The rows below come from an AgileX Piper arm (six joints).
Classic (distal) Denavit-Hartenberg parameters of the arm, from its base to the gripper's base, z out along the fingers. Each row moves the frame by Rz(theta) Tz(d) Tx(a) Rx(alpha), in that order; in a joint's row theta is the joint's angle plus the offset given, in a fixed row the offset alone. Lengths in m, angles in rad.
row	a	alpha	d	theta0
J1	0	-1.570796	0.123	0
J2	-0.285	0	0	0.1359
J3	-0.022	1.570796	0	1.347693
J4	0	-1.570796	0.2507	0
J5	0	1.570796	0	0
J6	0	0	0.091	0
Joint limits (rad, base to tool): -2.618..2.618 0..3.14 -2.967..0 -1.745..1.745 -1.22..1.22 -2.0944..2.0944
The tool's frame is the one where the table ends.
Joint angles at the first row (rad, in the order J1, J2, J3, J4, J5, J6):
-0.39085 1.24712 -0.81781 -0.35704 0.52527 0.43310
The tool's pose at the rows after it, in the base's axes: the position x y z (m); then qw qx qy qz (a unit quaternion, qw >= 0):
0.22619 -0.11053 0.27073 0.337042 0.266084 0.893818 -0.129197
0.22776 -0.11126 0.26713 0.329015 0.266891 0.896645 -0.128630
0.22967 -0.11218 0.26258 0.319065 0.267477 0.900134 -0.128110
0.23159 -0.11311 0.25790 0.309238 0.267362 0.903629 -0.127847
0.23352 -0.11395 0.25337 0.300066 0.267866 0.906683 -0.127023
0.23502 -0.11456 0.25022 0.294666 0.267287 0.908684 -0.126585
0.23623 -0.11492 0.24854 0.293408 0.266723 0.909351 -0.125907
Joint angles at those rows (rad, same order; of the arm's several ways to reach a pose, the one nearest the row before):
-0.39087 1.25530 -0.81768 -0.35736 0.52730 0.43308
-0.39079 1.26889 -0.81781 -0.35707 0.53121 0.43351
-0.39082 1.28593 -0.81782 -0.35703 0.53554 0.43346
-0.39086 1.30334 -0.81759 -0.35768 0.53878 0.43272
-0.39081 1.32049 -0.81769 -0.35737 0.54134 0.43300
-0.39082 1.33266 -0.81757 -0.35768 0.54041 0.43224
-0.39081 1.33992 -0.81758 -0.35769 0.53581 0.43226

